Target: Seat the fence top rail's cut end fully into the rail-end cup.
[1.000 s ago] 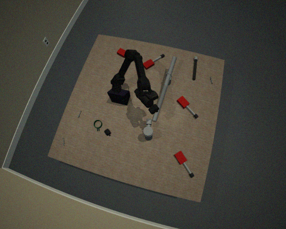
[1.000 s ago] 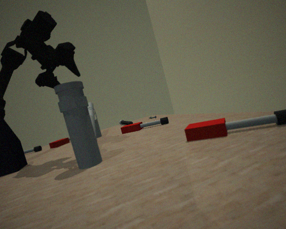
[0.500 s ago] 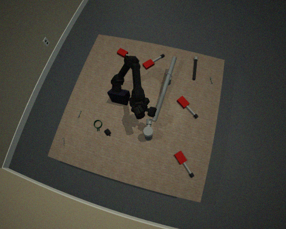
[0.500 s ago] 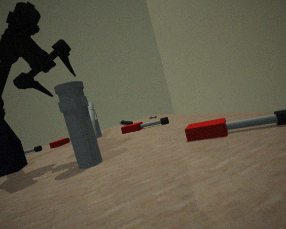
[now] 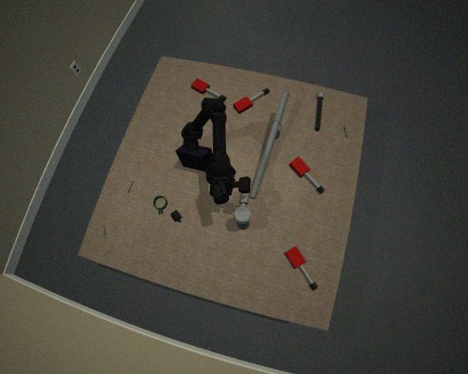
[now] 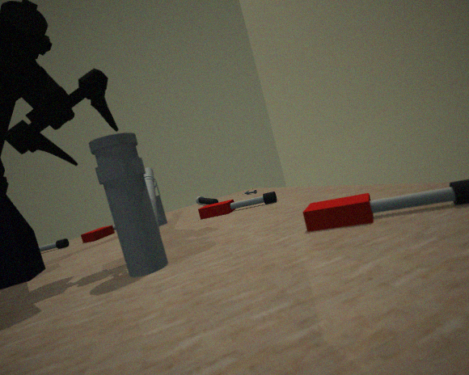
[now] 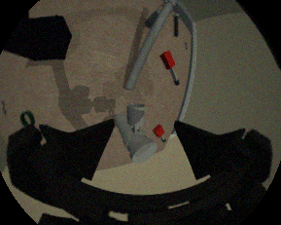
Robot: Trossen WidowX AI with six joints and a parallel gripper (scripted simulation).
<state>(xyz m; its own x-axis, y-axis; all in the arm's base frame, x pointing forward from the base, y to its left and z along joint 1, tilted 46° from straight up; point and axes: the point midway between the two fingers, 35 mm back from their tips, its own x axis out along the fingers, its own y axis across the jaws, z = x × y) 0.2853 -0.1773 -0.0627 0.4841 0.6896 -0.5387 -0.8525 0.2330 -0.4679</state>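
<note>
Right now my gripper tip is 60 mm above the grey rail-end cup, 20 mm to the left of it and 20 mm short of it. The rest, counted from my gripper tip: thinner post (420 mm to the left, 110 mm below, 70 mm ahead); then small black part (280 mm behind, 190 mm below, 150 mm to the right).
</note>
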